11 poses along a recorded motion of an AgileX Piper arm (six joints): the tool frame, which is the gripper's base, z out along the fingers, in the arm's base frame.
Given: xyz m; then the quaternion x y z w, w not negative.
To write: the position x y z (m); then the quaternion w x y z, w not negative. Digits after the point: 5 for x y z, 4 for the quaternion.
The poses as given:
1: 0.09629 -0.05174 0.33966 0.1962 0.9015 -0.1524 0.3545
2: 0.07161 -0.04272 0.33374 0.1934 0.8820 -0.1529 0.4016
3: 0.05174 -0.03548 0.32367 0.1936 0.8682 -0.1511 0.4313
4: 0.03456 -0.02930 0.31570 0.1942 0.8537 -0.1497 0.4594
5: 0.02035 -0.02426 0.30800 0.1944 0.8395 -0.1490 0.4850
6: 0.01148 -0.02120 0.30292 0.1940 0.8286 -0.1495 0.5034
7: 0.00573 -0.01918 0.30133 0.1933 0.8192 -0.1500 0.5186
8: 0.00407 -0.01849 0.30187 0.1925 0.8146 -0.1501 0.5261
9: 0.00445 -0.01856 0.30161 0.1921 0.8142 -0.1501 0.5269
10: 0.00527 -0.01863 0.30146 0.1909 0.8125 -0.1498 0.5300
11: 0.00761 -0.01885 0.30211 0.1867 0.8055 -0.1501 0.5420
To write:
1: 0.09629 -0.05174 0.33966 0.3545 0.1962 0.9015 -0.1524
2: 0.07161 -0.04272 0.33374 0.4016 0.1934 0.8820 -0.1529
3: 0.05174 -0.03548 0.32367 0.4313 0.1936 0.8682 -0.1511
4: 0.03456 -0.02930 0.31570 0.4594 0.1942 0.8537 -0.1497
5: 0.02035 -0.02426 0.30800 0.4850 0.1944 0.8395 -0.1490
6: 0.01148 -0.02120 0.30292 0.5034 0.1940 0.8286 -0.1495
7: 0.00573 -0.01918 0.30133 0.5186 0.1933 0.8192 -0.1500
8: 0.00407 -0.01849 0.30187 0.5261 0.1925 0.8146 -0.1501
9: 0.00445 -0.01856 0.30161 0.5269 0.1921 0.8142 -0.1501
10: 0.00527 -0.01863 0.30146 0.5300 0.1909 0.8125 -0.1498
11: 0.00761 -0.01885 0.30211 0.5420 0.1867 0.8055 -0.1501
